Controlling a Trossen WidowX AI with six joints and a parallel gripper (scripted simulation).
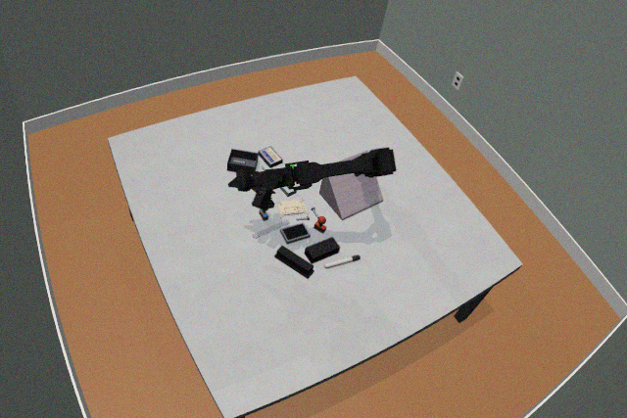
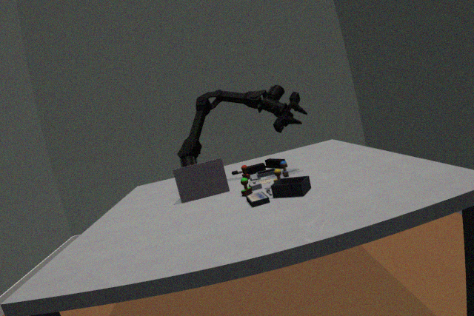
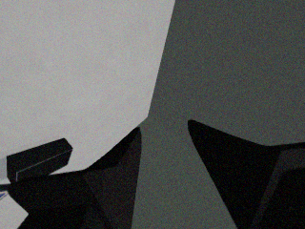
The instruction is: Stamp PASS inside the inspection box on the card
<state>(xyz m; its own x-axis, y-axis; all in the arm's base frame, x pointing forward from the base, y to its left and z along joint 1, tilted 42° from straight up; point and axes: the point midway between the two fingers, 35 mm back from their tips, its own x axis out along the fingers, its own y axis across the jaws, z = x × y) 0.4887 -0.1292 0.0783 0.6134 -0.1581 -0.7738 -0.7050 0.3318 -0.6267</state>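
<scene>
The green stamp is 33 cm behind my gripper tip, 10 cm to the right of it and 20 cm below it. Also, from my gripper tip: grey ruler: 12 cm behind, 8 cm to the left, 22 cm below; then yellow stamp: 19 cm behind, 9 cm to the right, 20 cm below; then blue stamp: 13 cm behind, 1 cm to the left, 20 cm below.
</scene>
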